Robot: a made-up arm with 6 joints. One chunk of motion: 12 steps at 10 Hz.
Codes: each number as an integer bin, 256 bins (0 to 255) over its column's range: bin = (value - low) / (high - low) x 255, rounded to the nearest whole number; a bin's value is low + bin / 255 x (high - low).
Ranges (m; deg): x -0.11..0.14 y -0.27..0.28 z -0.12..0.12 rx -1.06..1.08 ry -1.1..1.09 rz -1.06..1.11
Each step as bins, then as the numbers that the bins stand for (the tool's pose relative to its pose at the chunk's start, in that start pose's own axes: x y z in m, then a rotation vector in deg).
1 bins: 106 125 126 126 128 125
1 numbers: -0.0061 -0.0004 -0.0014 0.00 0.00 0.00
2 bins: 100 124 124 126 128 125
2 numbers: -0.0120 -0.0025 -0.0033 0.00 0.00 0.00
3 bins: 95 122 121 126 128 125
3 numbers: -0.0169 -0.0069 -0.0061 0.00 0.00 0.00
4 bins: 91 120 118 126 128 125
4 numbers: -0.0208 -0.0112 -0.0089 0.00 0.00 0.00
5 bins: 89 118 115 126 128 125
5 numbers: -0.0227 -0.0155 -0.0118 0.00 0.00 0.00
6 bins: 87 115 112 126 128 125
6 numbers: -0.0247 -0.0220 -0.0146 0.00 0.00 0.00
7 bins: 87 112 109 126 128 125
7 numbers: -0.0247 -0.0284 -0.0174 0.00 0.00 0.00
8 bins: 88 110 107 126 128 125
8 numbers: -0.0237 -0.0327 -0.0193 0.00 0.00 0.00
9 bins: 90 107 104 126 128 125
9 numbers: -0.0218 -0.0392 -0.0221 0.00 0.00 0.00
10 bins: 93 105 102 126 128 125
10 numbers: -0.0188 -0.0435 -0.0240 0.00 0.00 0.00
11 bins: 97 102 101 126 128 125
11 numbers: -0.0149 -0.0500 -0.0249 0.00 0.00 0.00
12 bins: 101 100 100 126 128 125
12 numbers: -0.0110 -0.0543 -0.0259 0.00 0.00 0.00
